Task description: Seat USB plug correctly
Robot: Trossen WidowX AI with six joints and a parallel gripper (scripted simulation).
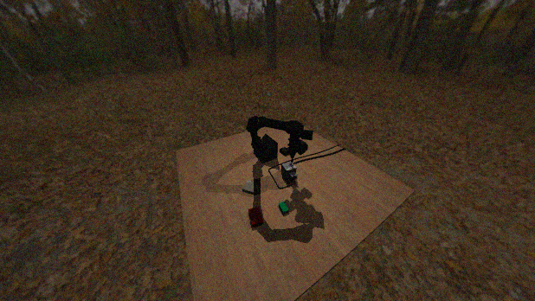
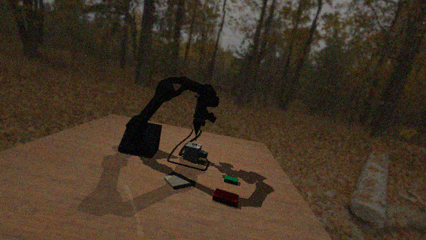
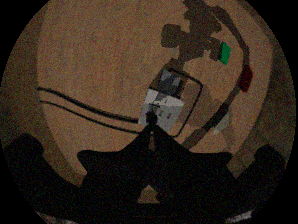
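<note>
The dark USB plug is 2 cm below my gripper tip. The rest, counted from my gripper tip: white flat block: 1 cm behind, 30 cm to the right, 13 cm below; then green block: 22 cm ahead, 20 cm to the right, 13 cm below; then red block: 20 cm ahead, 36 cm to the right, 13 cm below.
</note>
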